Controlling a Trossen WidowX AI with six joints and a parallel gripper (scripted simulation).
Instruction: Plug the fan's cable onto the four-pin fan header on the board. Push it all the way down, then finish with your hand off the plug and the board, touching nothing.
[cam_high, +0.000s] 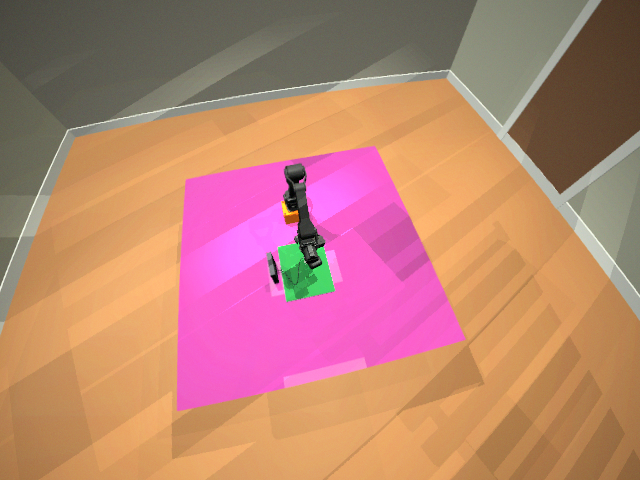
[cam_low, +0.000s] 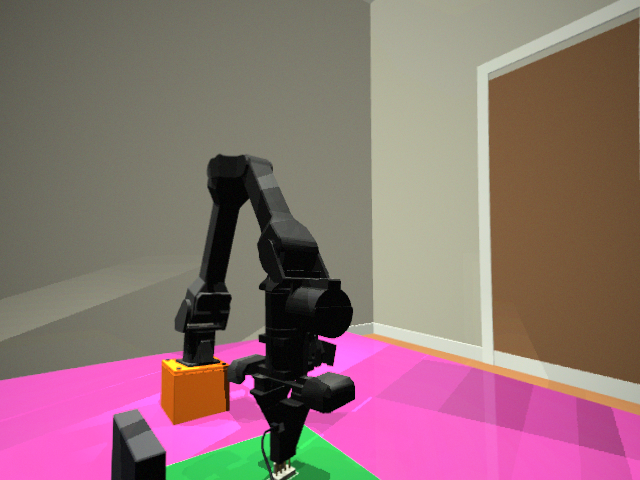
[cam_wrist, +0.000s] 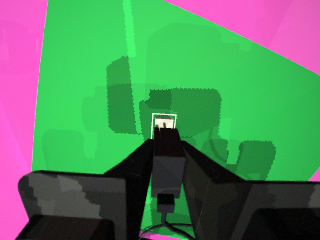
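The four-pin header lies 10 mm to the right of my gripper tip and 40 mm below it. Round my gripper tip: fan plug (10 mm to the right, 10 mm above); then green board (30 mm ahead, 30 mm to the right, 50 mm below); then dark fan (180 mm to the right, 20 mm above).
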